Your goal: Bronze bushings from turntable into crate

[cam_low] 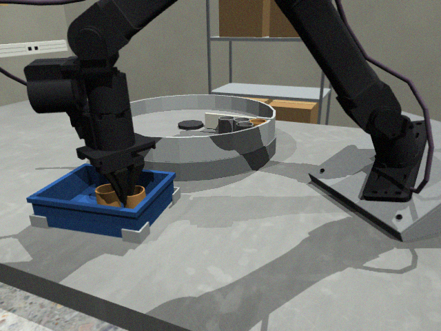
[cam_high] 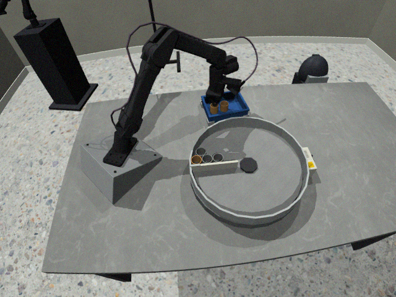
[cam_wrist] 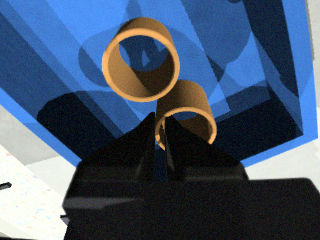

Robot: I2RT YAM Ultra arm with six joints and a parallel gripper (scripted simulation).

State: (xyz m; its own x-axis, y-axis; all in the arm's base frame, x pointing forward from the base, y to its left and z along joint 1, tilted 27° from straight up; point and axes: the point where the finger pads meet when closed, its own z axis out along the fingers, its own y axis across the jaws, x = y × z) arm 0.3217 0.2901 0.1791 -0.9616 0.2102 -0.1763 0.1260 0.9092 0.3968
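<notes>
Right now the blue crate is 4 cm ahead of my hand and 1 cm below it. The rest, counted from my hand: turntable 16 cm ahead, 33 cm to the right, 1 cm above.
</notes>
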